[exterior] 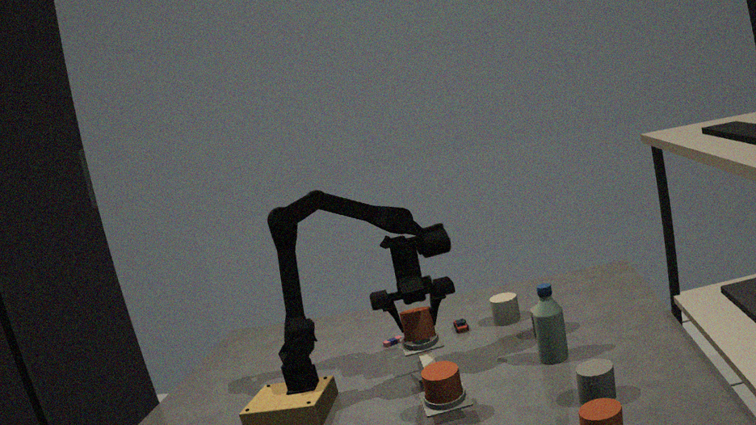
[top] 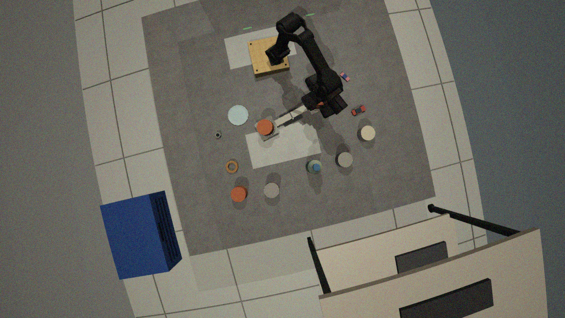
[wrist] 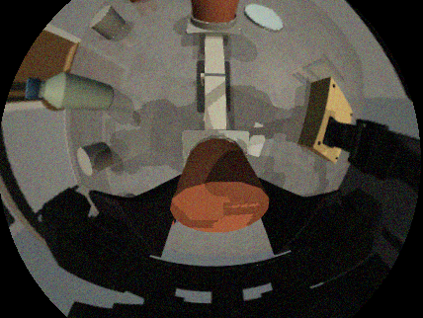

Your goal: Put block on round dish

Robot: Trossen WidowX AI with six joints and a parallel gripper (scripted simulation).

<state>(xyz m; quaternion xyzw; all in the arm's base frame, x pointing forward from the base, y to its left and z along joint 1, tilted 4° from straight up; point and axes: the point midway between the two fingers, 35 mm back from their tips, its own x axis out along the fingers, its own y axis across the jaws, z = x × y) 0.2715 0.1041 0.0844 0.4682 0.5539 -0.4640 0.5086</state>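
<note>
My gripper tip is 10 mm to the left of the green block and 20 mm above it. Also, from my gripper tip: cream cylinder: 240 mm ahead, 180 mm to the left, 60 mm below; then toy car: 100 mm ahead, 190 mm to the left, 80 mm below; then eraser: 80 mm behind, 190 mm to the left, 90 mm below.
</note>
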